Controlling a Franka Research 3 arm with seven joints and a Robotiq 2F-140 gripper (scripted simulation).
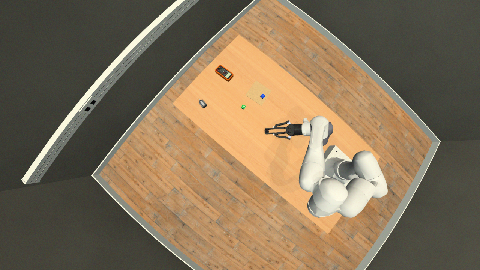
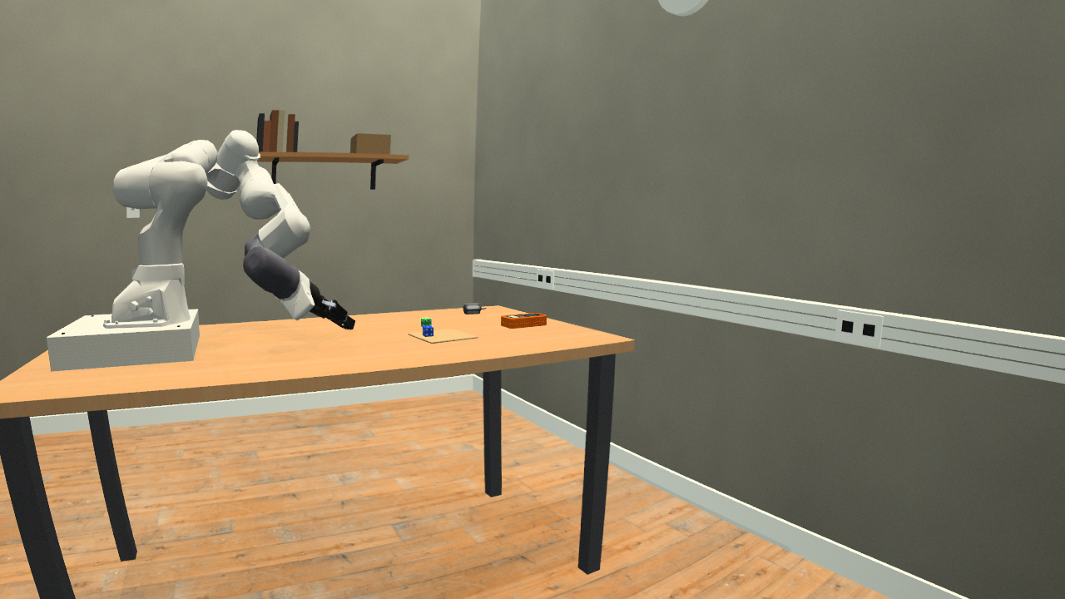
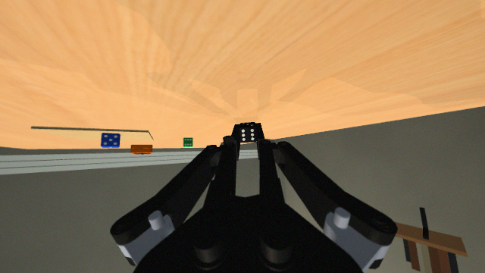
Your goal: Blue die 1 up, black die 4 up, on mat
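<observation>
The black die lies 20 mm ahead of my hand, 10 mm to the left of it and 10 mm below it. The rest, counted from my hand: tan mat: 240 mm ahead, 170 mm to the right, 30 mm below; blue die: 200 mm ahead, 170 mm to the right, 20 mm below; green die: 250 mm ahead, 20 mm to the right, 20 mm below.
</observation>
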